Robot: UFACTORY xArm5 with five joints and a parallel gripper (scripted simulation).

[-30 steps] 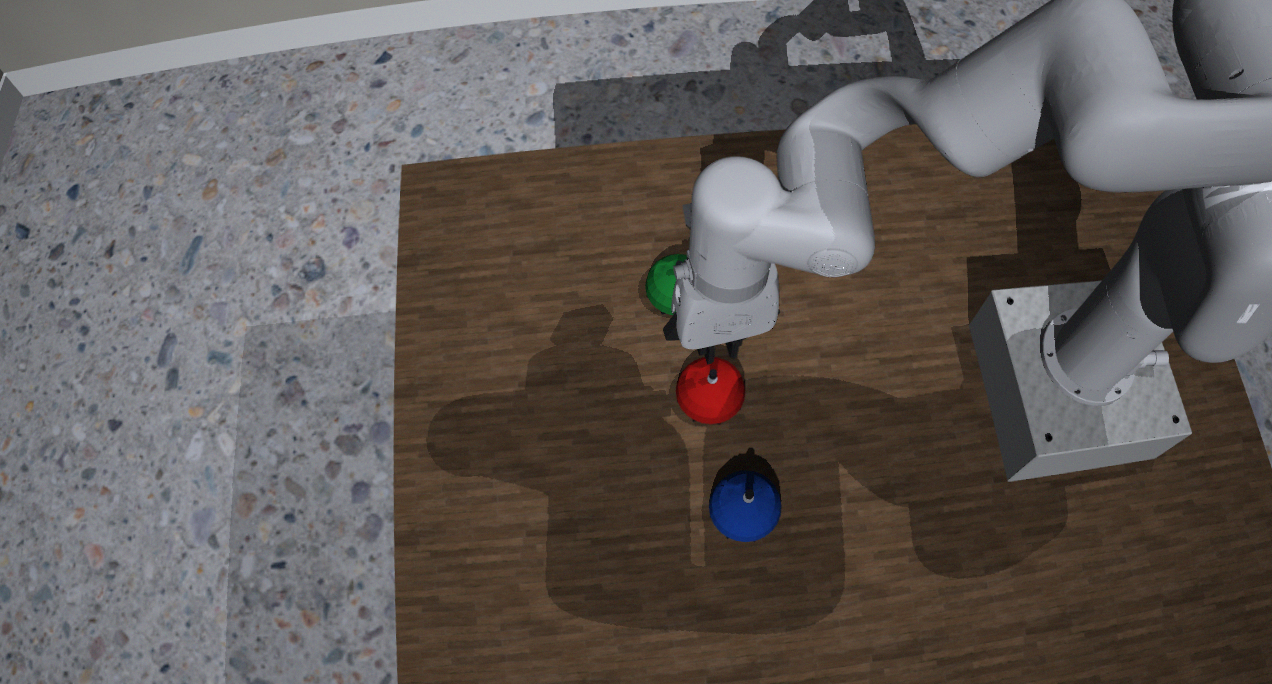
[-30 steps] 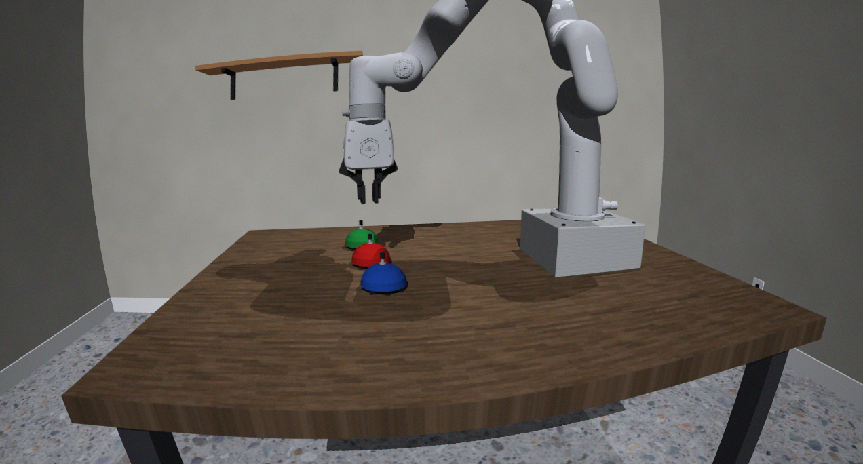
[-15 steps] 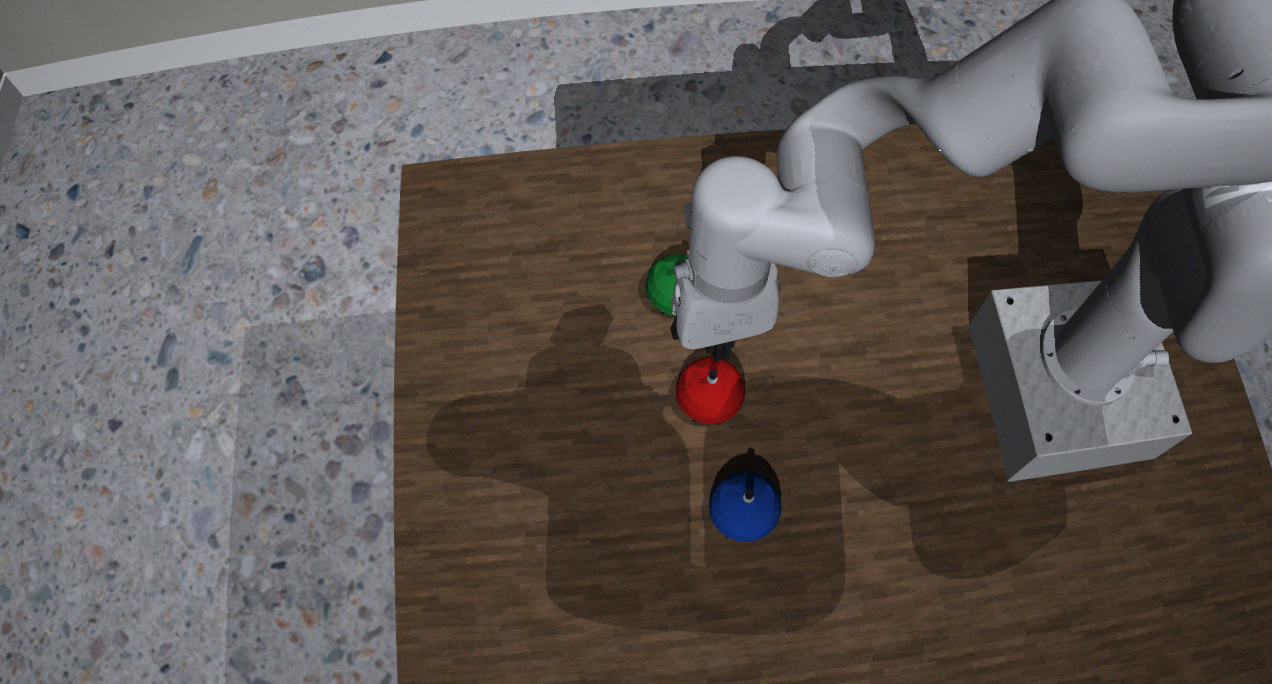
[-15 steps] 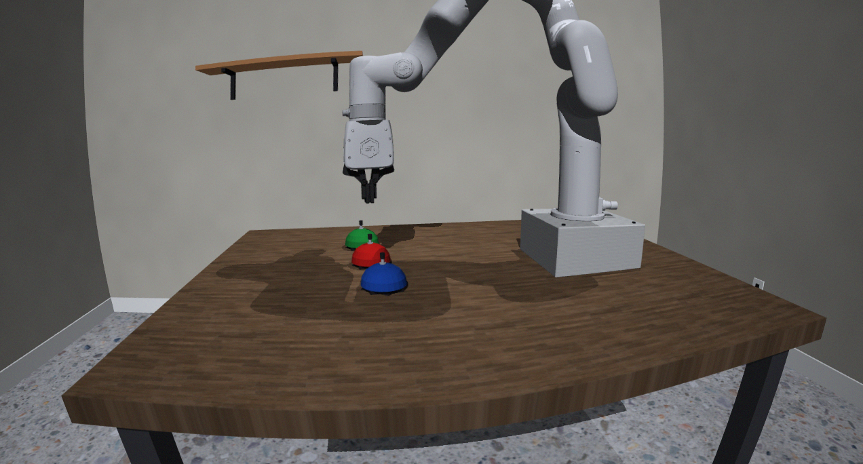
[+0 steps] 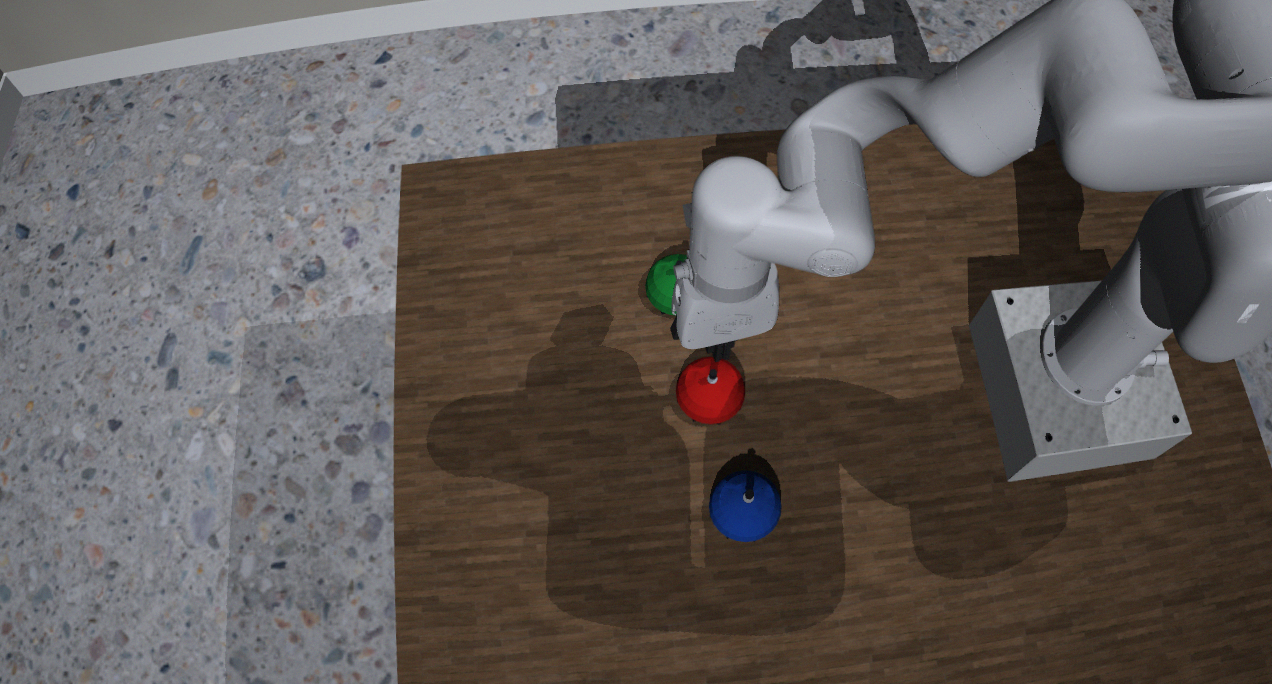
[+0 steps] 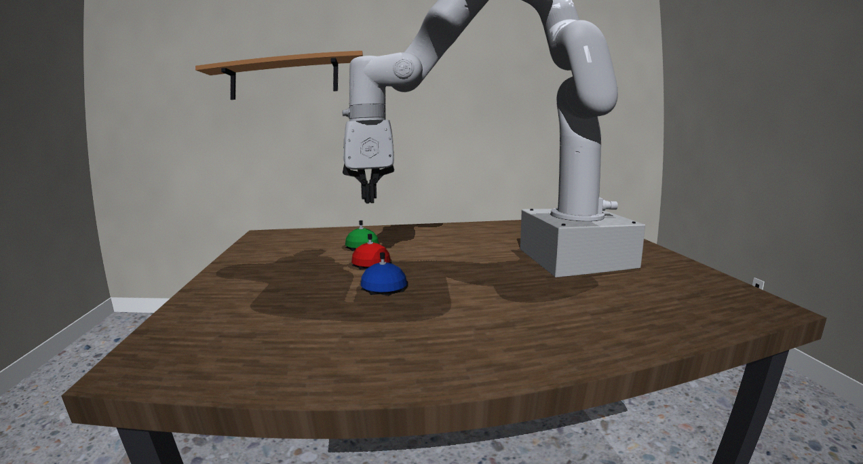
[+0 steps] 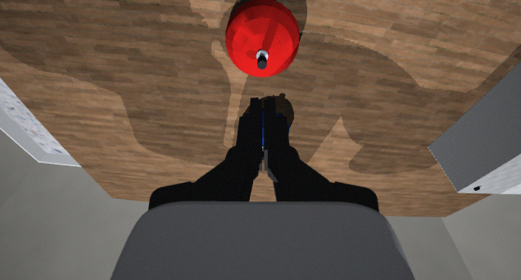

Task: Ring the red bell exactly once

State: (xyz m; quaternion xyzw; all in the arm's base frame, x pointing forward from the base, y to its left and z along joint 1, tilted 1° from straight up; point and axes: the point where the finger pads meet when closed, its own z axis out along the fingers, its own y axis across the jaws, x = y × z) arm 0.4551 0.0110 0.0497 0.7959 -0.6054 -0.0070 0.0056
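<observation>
Now: hand 11 cm above the red bell. The rest, counted from my hand: blue bell 14 cm to the left, 11 cm below, 4 cm behind; then green bell 14 cm to the right, 11 cm below, 4 cm ahead.
</observation>
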